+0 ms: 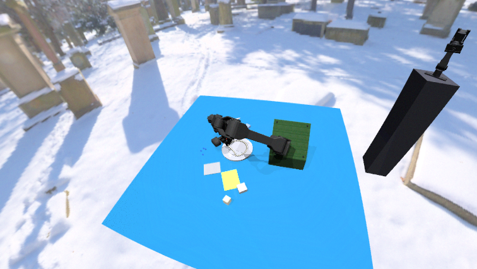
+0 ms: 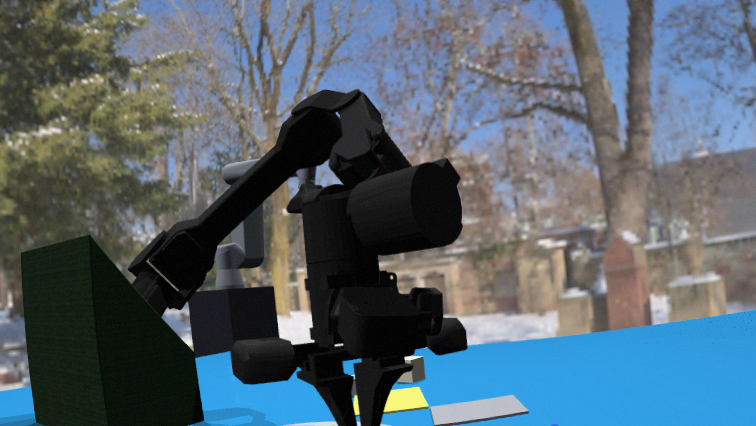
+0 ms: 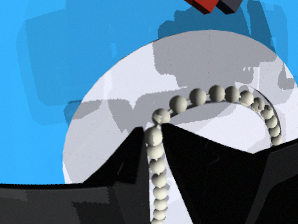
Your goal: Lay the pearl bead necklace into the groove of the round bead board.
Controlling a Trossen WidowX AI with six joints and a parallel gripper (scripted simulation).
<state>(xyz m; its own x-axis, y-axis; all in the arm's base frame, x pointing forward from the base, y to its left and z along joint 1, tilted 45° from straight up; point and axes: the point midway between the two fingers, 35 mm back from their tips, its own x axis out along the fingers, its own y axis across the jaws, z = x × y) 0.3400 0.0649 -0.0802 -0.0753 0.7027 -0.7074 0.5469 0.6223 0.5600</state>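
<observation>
Right now my gripper tip is 6 cm past the round white bead board and 1 cm above it. Round my gripper tip: yellow tile (11 cm behind, 22 cm to the left, 2 cm below); red object (5 cm ahead, 11 cm to the right, 2 cm below); grey tile (3 cm ahead, 18 cm to the left, 2 cm below).
</observation>
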